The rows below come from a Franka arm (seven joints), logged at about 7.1 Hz.
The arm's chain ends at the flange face. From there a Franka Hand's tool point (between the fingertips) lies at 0.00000 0.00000 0.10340 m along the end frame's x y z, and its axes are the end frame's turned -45 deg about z.
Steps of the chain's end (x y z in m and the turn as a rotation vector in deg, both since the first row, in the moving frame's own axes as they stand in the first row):
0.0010 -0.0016 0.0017 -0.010 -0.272 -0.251
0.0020 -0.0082 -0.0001 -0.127 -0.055 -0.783
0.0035 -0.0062 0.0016 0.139 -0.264 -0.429
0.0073 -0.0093 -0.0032 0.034 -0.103 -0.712
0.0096 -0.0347 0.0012 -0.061 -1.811 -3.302
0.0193 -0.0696 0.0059 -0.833 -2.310 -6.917
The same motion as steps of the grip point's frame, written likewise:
0.0015 -0.0008 0.0017 0.185 -0.199 -0.251
0.0070 -0.0043 -0.0001 -0.051 -0.129 -0.783
0.0067 -0.0024 0.0016 0.285 -0.088 -0.429
0.0116 -0.0016 -0.0032 0.097 -0.049 -0.712
0.0289 -0.0199 0.0011 1.237 -1.324 -3.302
0.0587 -0.0372 0.0058 1.044 -2.222 -6.917

